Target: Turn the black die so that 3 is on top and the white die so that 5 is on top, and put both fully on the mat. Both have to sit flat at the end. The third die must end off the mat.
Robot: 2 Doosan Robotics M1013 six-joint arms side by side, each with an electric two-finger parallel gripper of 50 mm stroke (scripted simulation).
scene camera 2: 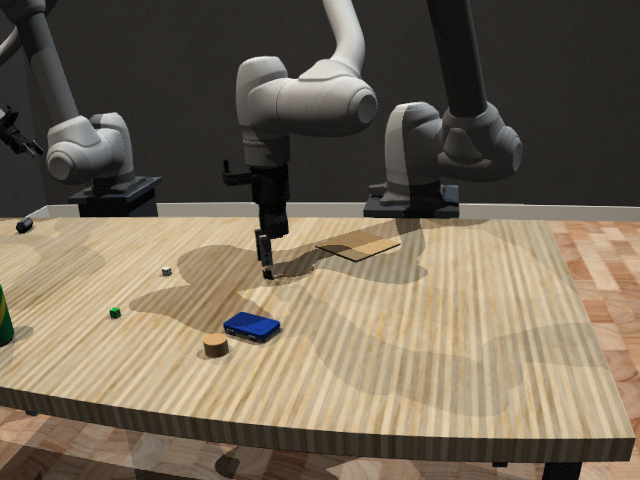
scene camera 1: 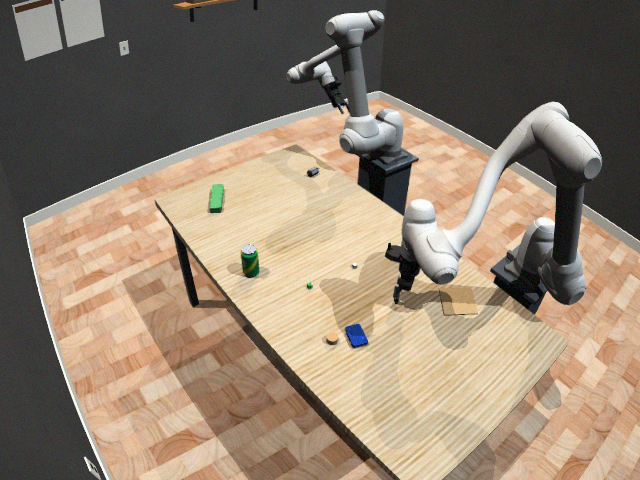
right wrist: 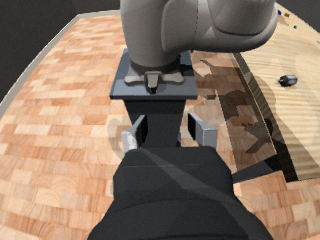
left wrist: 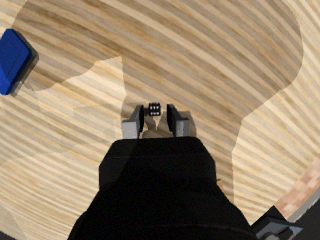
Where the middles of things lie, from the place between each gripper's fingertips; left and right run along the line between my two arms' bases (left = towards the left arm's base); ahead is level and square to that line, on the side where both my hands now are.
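Scene:
The tan mat [scene camera 2: 358, 245] is 5 cm below my left hand [scene camera 2: 265, 262], and it sits 21 cm behind that hand and 13 cm to the left of it. I also see the blue case [scene camera 2: 255, 328], which is 4 cm below my left hand, 22 cm ahead of it and 7 cm to the left of it.
Counted from my right hand, the tan mat is 160 mm below, 330 mm ahead and 1350 mm to the left.

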